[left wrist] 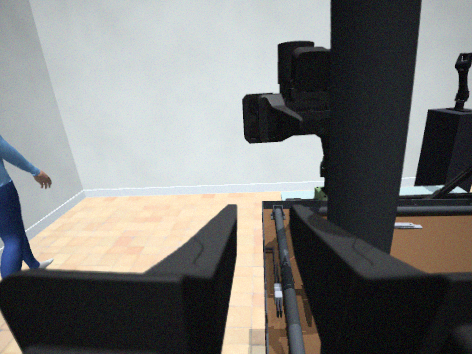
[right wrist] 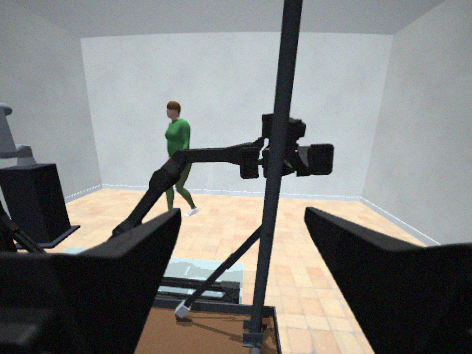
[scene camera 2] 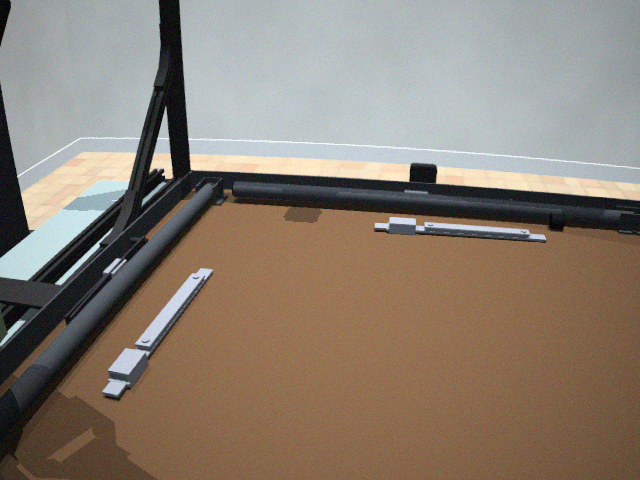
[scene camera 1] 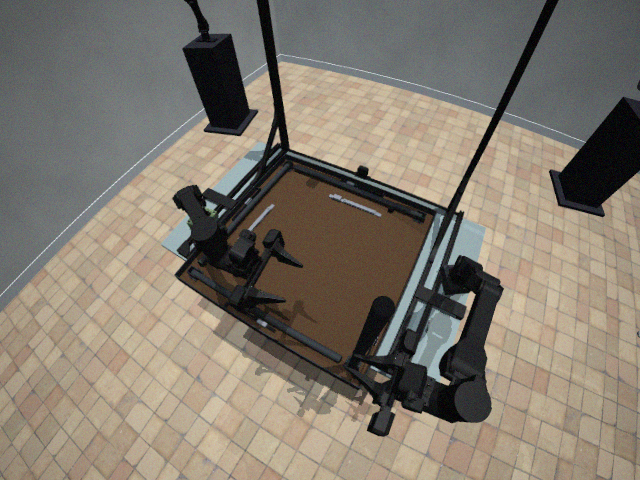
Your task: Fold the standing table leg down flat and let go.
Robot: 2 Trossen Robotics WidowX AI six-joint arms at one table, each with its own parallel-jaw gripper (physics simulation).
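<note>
The standing dark table leg (scene camera 1: 373, 325) (left wrist: 372, 125) (right wrist: 271, 210) rises near the near right corner of the upturned brown table (scene camera 1: 336, 248) (scene camera 2: 361, 335) (left wrist: 435, 245). A diagonal brace (right wrist: 220, 270) joins it low down in the right wrist view. My left gripper (scene camera 1: 354, 360) (left wrist: 263, 214) is partly open and empty; in its wrist view the leg passes beyond the right-hand finger, outside the gap, and its lower part is hidden. My right gripper (scene camera 1: 293, 283) (right wrist: 244, 213) is wide open and empty over the left side of the table, apart from the leg.
Folded legs (scene camera 1: 299, 335) (scene camera 2: 155, 248) (left wrist: 287, 280) lie along the table's other edges. Silver braces (scene camera 1: 361, 205) (scene camera 2: 173, 310) lie on the underside. Tall black frame posts (scene camera 1: 271, 72) (scene camera 1: 504, 103) rise at the back. People in blue (left wrist: 12, 220) and green (right wrist: 178, 135) stand beyond.
</note>
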